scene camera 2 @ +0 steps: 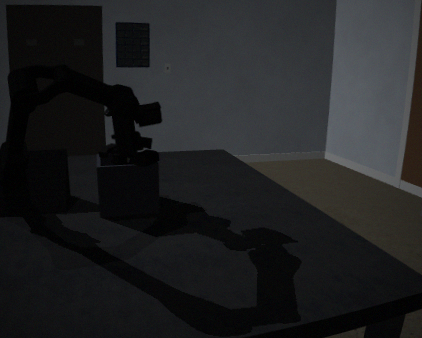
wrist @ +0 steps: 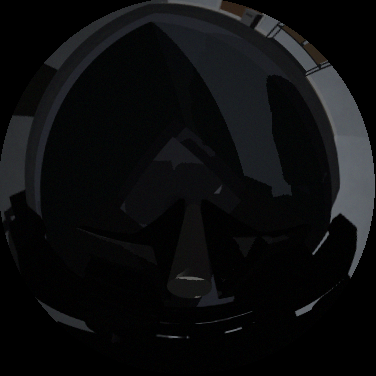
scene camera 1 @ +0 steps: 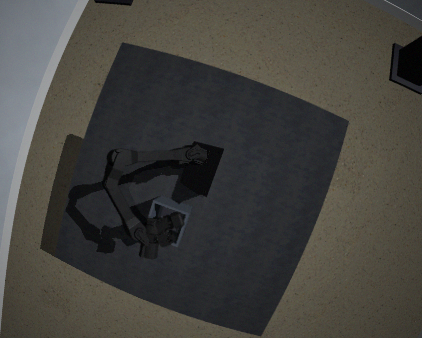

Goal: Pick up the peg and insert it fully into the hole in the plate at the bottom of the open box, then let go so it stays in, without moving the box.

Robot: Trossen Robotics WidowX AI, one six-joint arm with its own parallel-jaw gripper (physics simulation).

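Frame: origin at the arm's base, x ahead, y right, z down, level; metres.
Where they show: gripper, fingertip midpoint: (wrist: 192, 203) (scene camera 1: 167, 221); arm's base, origin of the base link: (scene camera 2: 14, 181) (scene camera 1: 203, 156).
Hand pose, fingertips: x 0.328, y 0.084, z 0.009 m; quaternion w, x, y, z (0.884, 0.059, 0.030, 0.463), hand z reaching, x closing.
Observation:
Things, the pixels of their top centre, and the offset from my fingertips. Level surfaces: height alone.
- open box, middle of its top: (wrist: 169, 290) (scene camera 2: 125, 158) (scene camera 1: 165, 224) dx -0.013, dy -0.006, dz -0.071 m
- peg, middle of its top: (wrist: 199, 296) dx -0.005, dy +0.001, dz -0.074 m
- plate, middle of its top: (wrist: 177, 207) (scene camera 1: 169, 219) dx -0.013, dy -0.006, dz +0.007 m
- dark table, its level: dz +0.068 m
The open box (scene camera 1: 184, 231) (scene camera 2: 129, 192) (wrist: 250, 125) stands upright on the table, a blue-grey square box with tall walls. My gripper (wrist: 192, 203) is shut on the peg, with its fingers down inside the box; in the second scene view the box's front wall hides the fingers. The peg (wrist: 193, 245) is a grey-brown round rod, held between the two fingers and pointing down toward the box's floor. The plate (wrist: 145, 197) shows at the bottom of the box, mostly in shadow. The hole is hidden behind the peg and fingertips, so I cannot tell whether the peg's lower end is in it.
The dark table (scene camera 1: 275, 150) (scene camera 2: 225, 280) carries the box and the arm. A dark block (scene camera 1: 212, 172) (scene camera 2: 47, 180) stands near the arm's base, beside the box. The arm arches over the box's wall, and its shadow falls across the table.

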